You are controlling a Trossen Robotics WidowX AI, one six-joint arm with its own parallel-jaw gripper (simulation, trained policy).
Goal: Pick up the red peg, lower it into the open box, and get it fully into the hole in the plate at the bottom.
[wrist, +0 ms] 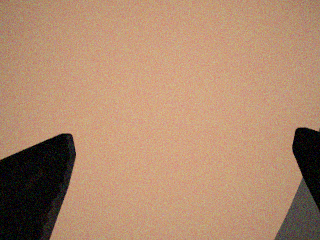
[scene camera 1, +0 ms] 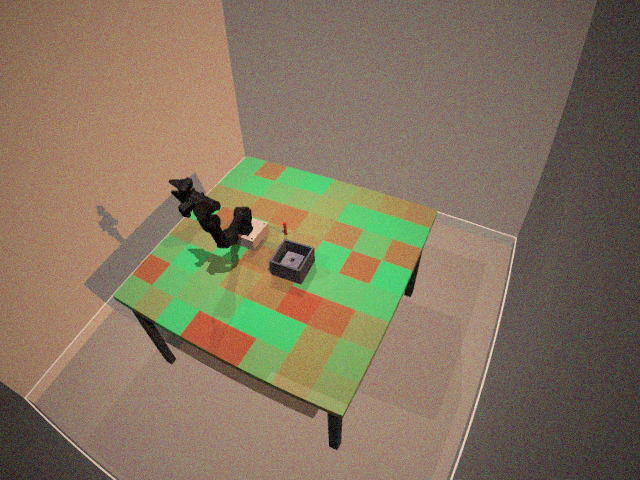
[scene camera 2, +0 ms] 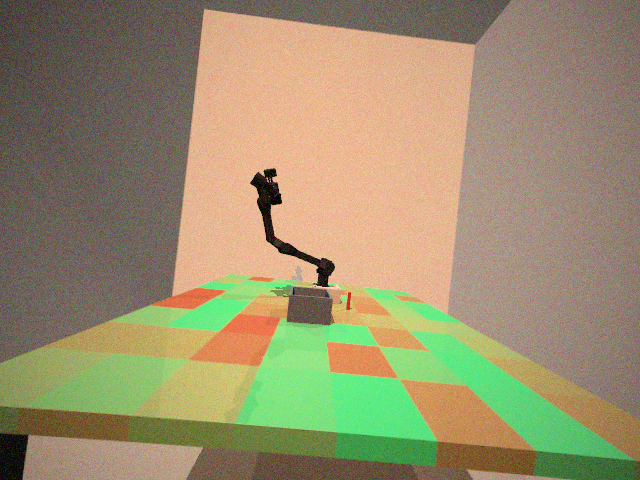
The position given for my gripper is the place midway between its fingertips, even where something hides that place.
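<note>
I can see my gripper (scene camera 1: 170, 186) (wrist: 188, 142). There is a dark box (scene camera 2: 307, 305) as well, though in the wrist view that box is out of frame.
</note>
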